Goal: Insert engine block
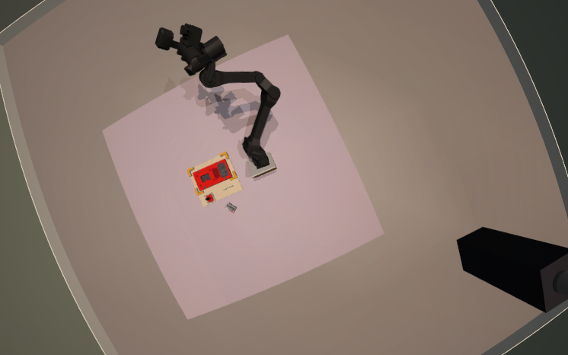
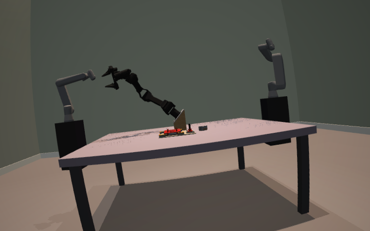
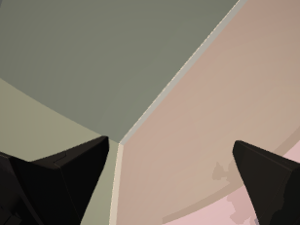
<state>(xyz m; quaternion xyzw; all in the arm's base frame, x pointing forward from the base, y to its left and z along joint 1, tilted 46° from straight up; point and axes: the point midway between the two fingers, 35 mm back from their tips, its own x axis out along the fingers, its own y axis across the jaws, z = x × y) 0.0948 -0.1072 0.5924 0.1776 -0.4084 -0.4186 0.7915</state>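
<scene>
The engine block lies 120 mm ahead of my gripper tip, 690 mm to the left of it and 420 mm below it. Also, from my gripper tip: base plate (170 mm ahead, 500 mm to the left, 420 mm below).
</scene>
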